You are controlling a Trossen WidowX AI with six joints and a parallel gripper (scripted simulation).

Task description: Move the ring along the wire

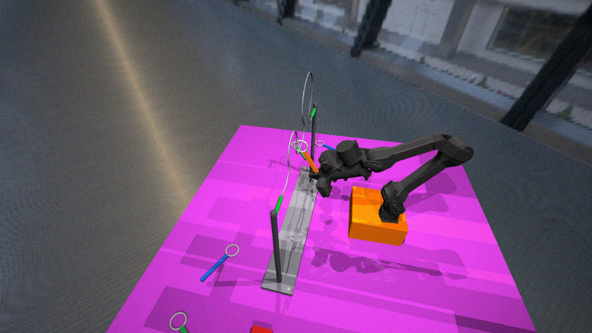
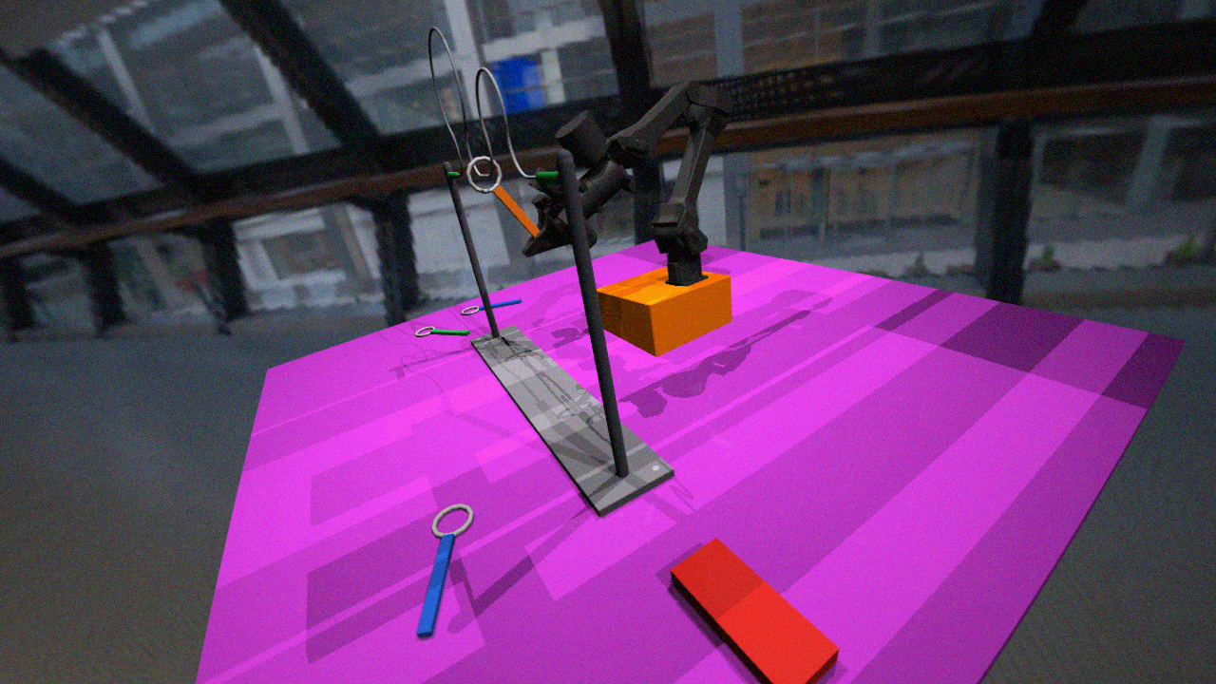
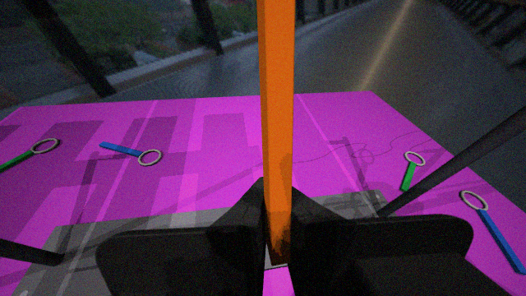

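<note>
My gripper tip is now 1 cm short of the ring with orange handle and 10 cm below it. From my gripper tip the other things lie so: red block 11 cm ahead, 52 cm to the left, 23 cm below; ring with blue handle 29 cm ahead, 24 cm to the left, 24 cm below.
</note>
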